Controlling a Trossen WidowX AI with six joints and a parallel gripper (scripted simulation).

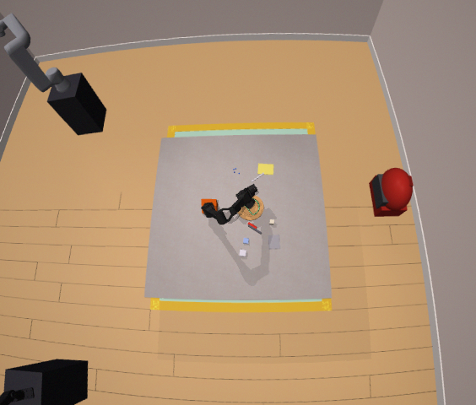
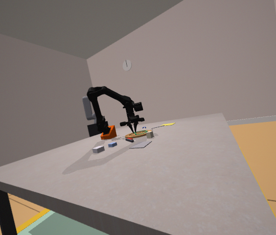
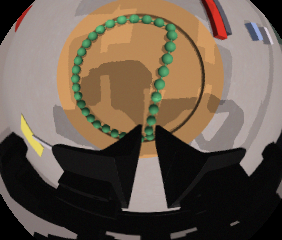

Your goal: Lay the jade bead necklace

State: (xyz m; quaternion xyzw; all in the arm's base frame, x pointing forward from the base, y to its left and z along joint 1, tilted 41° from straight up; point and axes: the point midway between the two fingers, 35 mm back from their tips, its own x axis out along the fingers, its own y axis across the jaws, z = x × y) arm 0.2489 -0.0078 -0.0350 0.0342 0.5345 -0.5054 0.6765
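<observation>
The round wooden bead board lies 5 cm ahead of my gripper tip, 2 cm to the right of it and 1 cm below it. From my gripper tip the other things lie so: beige cube 19 cm ahead, 15 cm to the right; red-handled tool 6 cm ahead, 18 cm to the right, 1 cm below; blue block 27 cm to the right, 1 cm below.
</observation>
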